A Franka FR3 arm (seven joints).
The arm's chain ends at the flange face. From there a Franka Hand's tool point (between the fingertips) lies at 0.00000 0.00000 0.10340 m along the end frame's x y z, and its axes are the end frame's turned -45 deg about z.
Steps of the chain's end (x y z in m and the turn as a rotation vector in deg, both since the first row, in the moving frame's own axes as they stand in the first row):
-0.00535, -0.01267, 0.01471, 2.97, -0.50, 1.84
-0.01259, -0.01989, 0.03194, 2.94, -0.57, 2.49
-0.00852, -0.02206, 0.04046, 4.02, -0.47, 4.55
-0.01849, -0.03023, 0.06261, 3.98, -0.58, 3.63
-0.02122, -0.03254, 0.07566, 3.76, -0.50, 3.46
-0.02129, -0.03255, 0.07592, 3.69, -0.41, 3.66
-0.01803, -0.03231, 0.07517, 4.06, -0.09, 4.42
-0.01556, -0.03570, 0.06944, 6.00, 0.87, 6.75
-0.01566, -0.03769, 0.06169, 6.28, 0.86, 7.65
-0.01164, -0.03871, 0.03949, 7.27, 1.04, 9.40
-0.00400, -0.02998, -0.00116, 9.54, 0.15, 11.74
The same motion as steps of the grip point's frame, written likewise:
0.00840, -0.01712, 0.01457, 2.45, 1.75, 1.84
0.00828, -0.02738, 0.03180, 2.48, 1.68, 2.49
0.01432, -0.02716, 0.04020, 3.17, 2.51, 4.55
0.01282, -0.04012, 0.06236, 3.22, 2.40, 3.63
0.01232, -0.04332, 0.07543, 3.01, 2.31, 3.46
0.01231, -0.04316, 0.07570, 2.90, 2.32, 3.66
0.01536, -0.04069, 0.07491, 2.93, 2.81, 4.42
0.02336, -0.04225, 0.06886, 3.63, 4.86, 6.75
0.02510, -0.04400, 0.06106, 3.83, 5.05, 7.65
0.03032, -0.04263, 0.03864, 4.41, 5.88, 9.40
0.03181, -0.03461, -0.00259, 6.64, 6.85, 11.74

